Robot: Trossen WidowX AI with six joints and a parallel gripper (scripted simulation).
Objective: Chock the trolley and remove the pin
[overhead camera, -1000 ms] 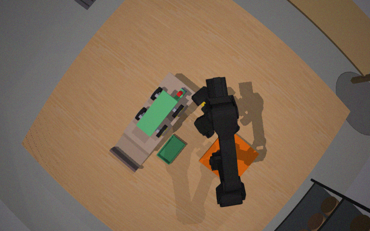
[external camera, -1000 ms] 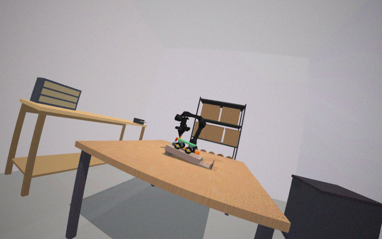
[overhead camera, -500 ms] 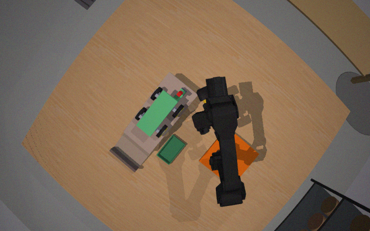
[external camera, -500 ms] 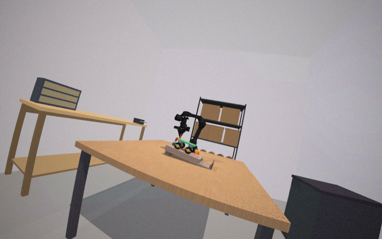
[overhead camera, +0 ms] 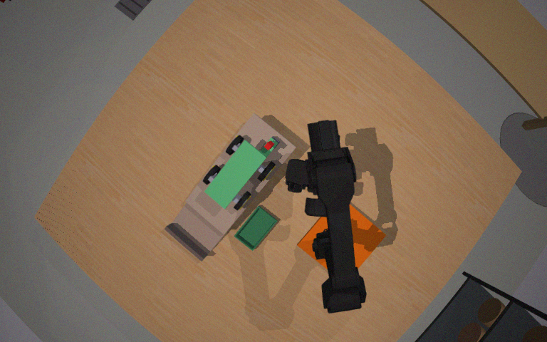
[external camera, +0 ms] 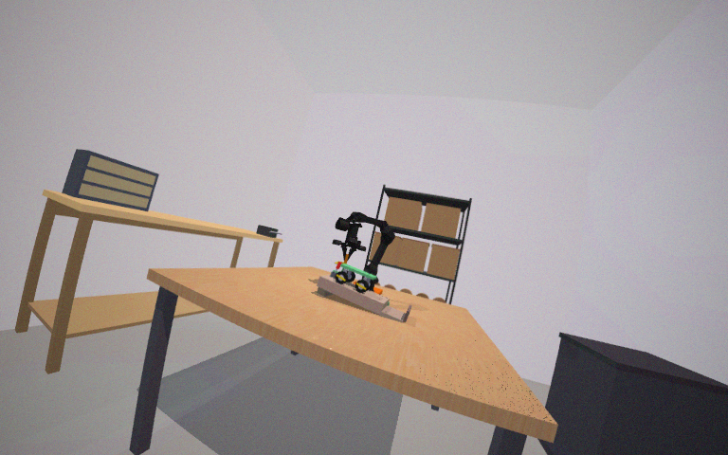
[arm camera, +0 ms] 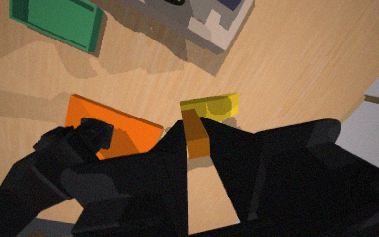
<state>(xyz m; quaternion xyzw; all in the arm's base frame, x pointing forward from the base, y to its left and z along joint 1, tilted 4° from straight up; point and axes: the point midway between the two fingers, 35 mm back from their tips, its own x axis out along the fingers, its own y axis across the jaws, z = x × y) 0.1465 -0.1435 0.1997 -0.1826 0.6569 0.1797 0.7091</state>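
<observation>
The yellow chock is 1 cm ahead of my gripper tip, 2 cm to the right of it and 1 cm below it. The rest, counted from my gripper tip: beige ramp: 17 cm ahead, 12 cm to the left, 13 cm below; red-headed stop pin: 14 cm ahead, 4 cm below; green-topped trolley: 17 cm ahead, 12 cm to the left, 6 cm below.
</observation>
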